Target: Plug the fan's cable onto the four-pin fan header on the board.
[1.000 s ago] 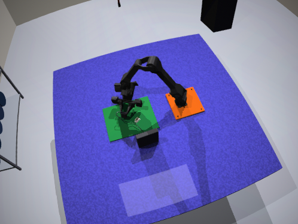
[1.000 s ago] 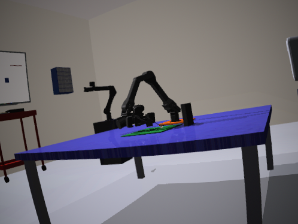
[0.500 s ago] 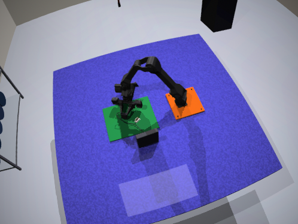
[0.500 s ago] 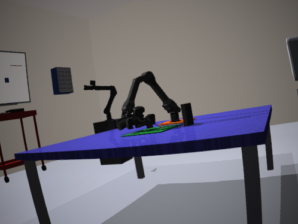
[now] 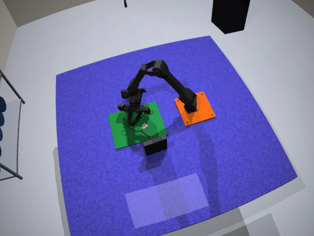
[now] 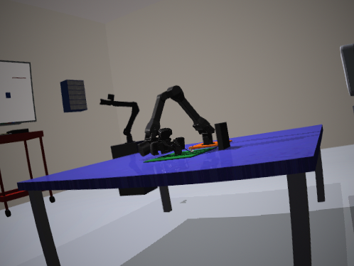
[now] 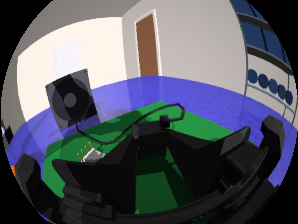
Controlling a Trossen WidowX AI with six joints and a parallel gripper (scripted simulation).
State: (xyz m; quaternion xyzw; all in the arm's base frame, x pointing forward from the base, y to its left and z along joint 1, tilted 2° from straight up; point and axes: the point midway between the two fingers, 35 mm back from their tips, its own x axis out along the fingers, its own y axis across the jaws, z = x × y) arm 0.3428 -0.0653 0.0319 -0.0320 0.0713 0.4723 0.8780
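The plug lies 10 mm below my gripper tip. From my gripper tip the other things lie so: black fan 70 mm behind, 200 mm to the left, 20 mm above; four-pin header 70 mm behind, 40 mm to the left, 30 mm below; green board 30 mm behind, 50 mm below.
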